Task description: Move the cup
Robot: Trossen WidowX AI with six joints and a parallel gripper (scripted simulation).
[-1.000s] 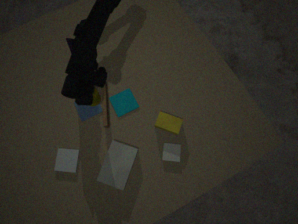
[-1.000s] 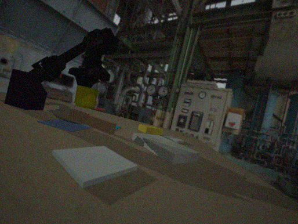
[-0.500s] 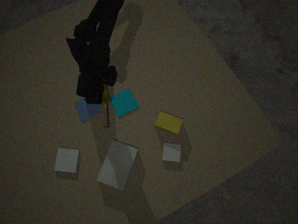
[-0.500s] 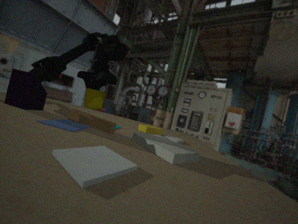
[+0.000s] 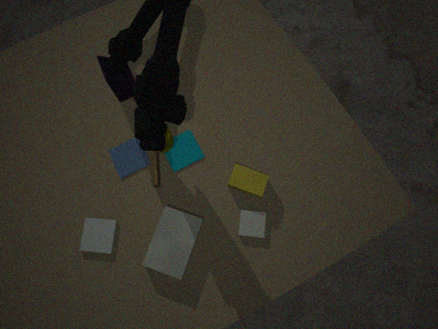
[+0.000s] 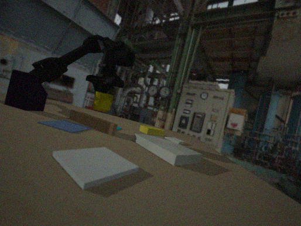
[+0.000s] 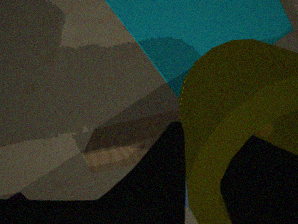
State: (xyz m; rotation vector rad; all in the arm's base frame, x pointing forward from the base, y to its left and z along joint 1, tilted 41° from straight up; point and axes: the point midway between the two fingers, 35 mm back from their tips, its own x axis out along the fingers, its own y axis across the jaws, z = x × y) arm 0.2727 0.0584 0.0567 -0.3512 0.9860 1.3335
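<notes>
Right now my gripper tip is 11 cm above the cyan pad, 4 cm short of it and 3 cm to the right of it. Also, from my gripper tip: low wooden bar (9 cm below, 5 cm to the right, 2 cm ahead); blue pad (13 cm to the right, 11 cm below); yellow cup (2 cm ahead, 1 cm to the right).
</notes>
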